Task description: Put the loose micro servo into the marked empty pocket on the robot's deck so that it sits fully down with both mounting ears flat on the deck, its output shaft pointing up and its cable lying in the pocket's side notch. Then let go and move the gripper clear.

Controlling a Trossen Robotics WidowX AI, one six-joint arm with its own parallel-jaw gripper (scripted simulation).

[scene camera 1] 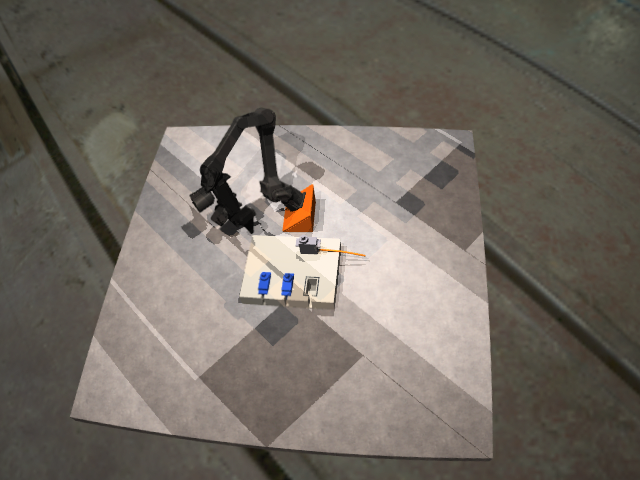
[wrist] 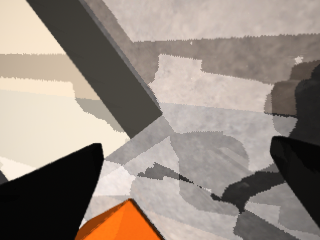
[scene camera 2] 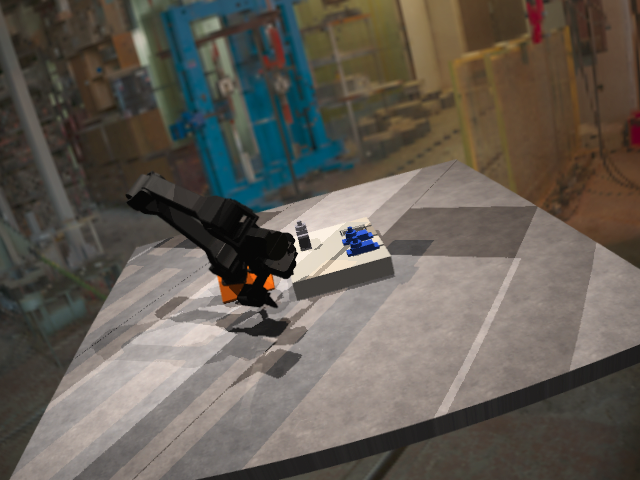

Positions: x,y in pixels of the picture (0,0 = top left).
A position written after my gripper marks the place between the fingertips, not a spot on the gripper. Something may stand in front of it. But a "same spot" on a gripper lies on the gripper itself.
My gripper shows in scene camera 1, in the wrist view (185,147) and in scene camera 2. One and the same spot on a raised slab: (scene camera 2: 326,267) is (scene camera 1: 257,257). One and the same spot on my gripper: (scene camera 2: 255,295) is (scene camera 1: 216,207).
